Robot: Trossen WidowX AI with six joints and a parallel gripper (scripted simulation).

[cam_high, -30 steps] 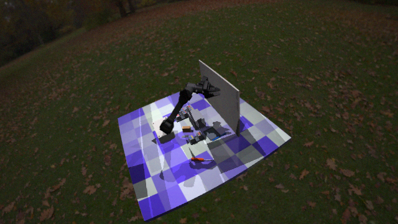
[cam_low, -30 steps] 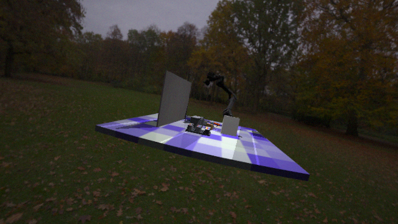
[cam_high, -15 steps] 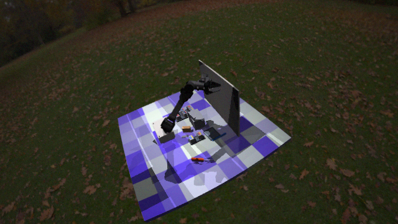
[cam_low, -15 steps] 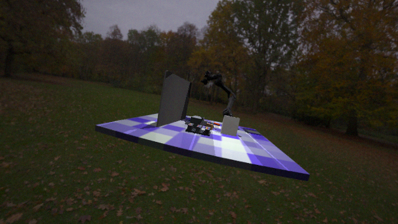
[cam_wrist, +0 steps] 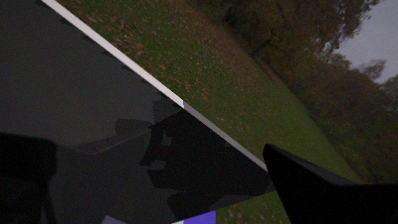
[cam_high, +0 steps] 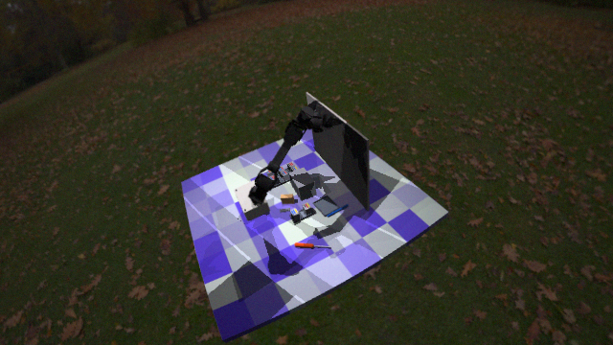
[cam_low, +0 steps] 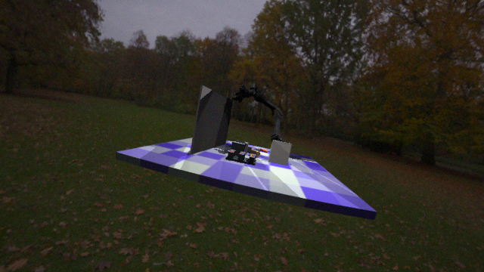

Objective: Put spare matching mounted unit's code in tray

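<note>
Right now my gripper tip is 26 cm past the grey spare, 44 cm to the right of it and 42 cm above it. Also, from my gripper tip: dark tray (13 cm behind, 1 cm to the left, 47 cm below); tall grey panel (8 cm ahead, 17 cm to the left, 24 cm below); grey boxy unit (16 cm behind, 22 cm to the left, 42 cm below).
</note>
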